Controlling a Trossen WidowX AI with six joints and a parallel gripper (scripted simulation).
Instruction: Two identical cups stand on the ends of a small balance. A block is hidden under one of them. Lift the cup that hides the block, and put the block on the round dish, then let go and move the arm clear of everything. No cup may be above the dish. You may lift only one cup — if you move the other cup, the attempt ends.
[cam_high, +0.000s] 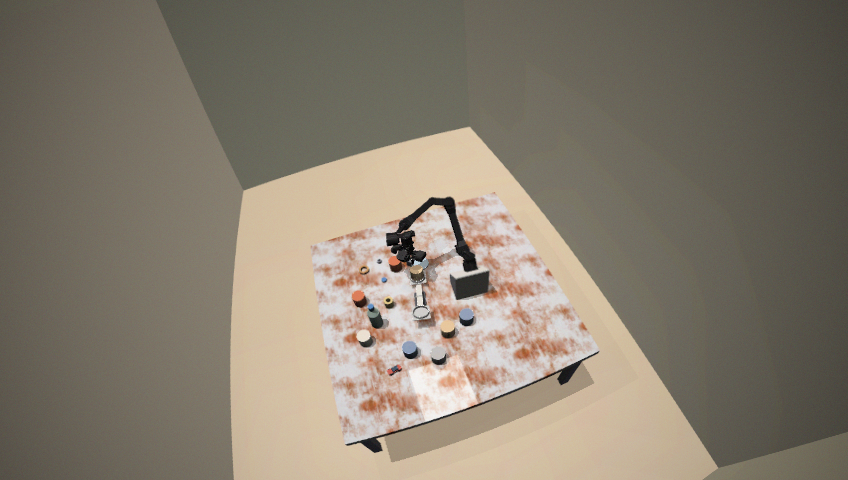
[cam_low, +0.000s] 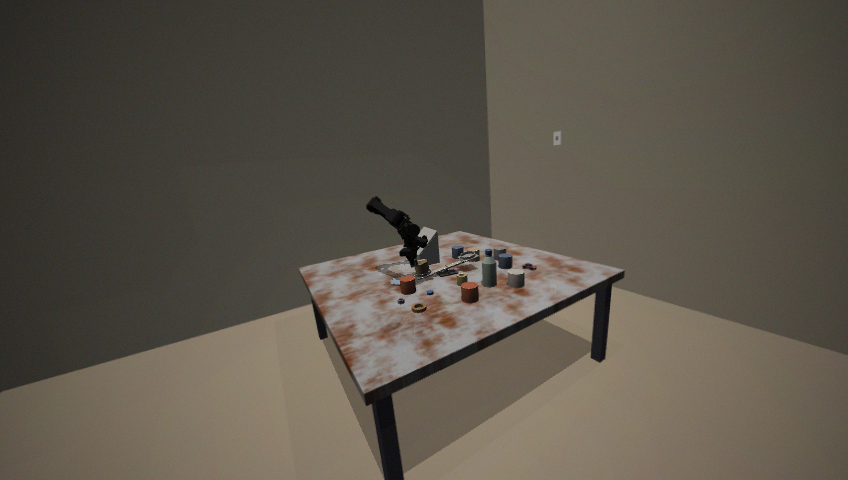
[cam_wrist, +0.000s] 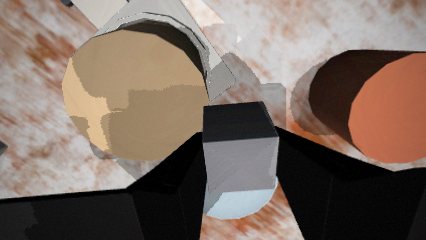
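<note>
My gripper tip is 10 cm above the pale blue round dish, 6 cm to the left of it and 6 cm past it. Round my gripper tip: bottle (26 cm to the left, 25 cm ahead, 1 cm above).
</note>
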